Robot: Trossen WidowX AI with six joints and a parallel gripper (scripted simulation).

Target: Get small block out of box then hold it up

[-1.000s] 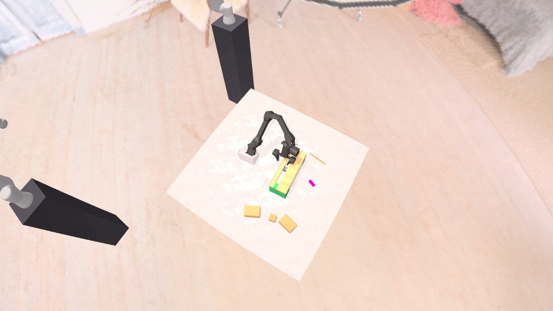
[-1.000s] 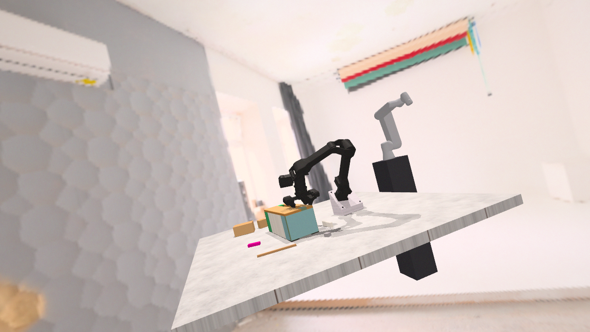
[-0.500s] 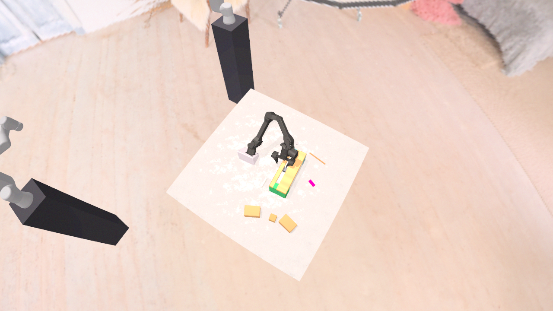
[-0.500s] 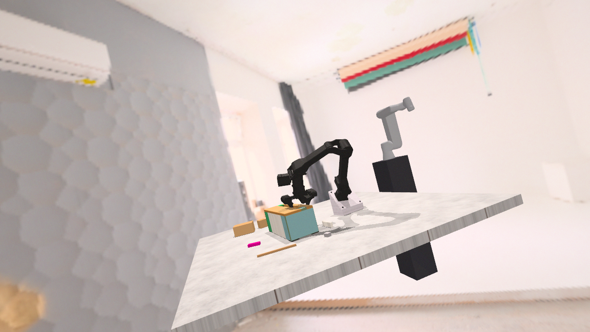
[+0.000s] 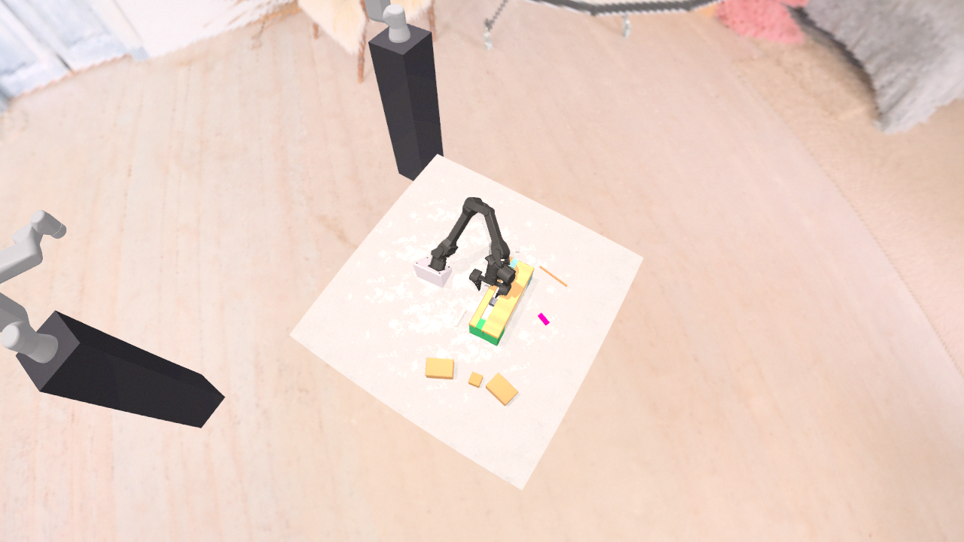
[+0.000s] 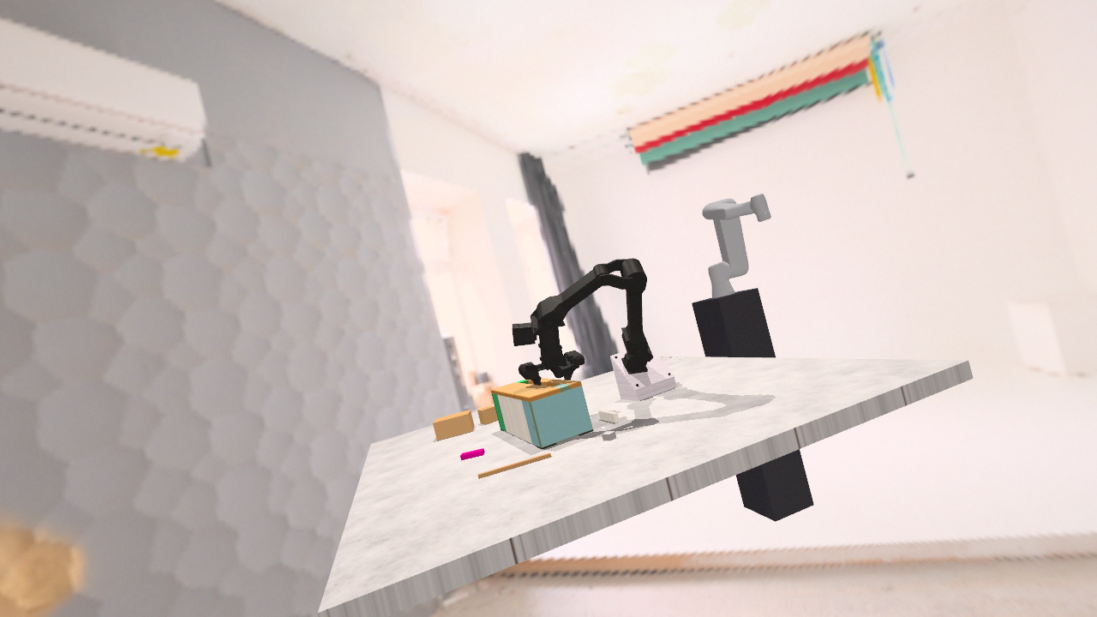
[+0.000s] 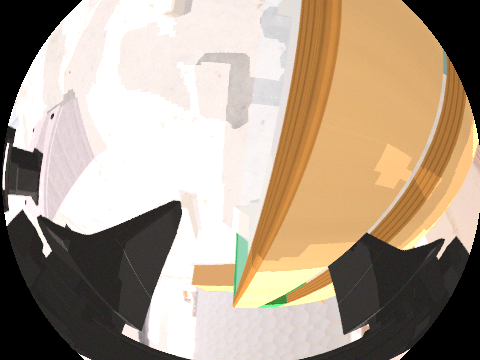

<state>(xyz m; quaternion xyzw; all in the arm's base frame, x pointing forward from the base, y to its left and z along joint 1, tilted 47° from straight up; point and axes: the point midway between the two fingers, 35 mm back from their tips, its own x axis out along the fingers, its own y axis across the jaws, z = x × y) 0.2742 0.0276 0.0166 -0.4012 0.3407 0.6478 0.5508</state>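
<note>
My gripper tip is 3 cm short of the long box, 3 cm above it and 1 cm to the right of it. From my gripper tip the other things lie so: thin orange stick (29 cm to the left, 20 cm ahead, 9 cm below).
</note>
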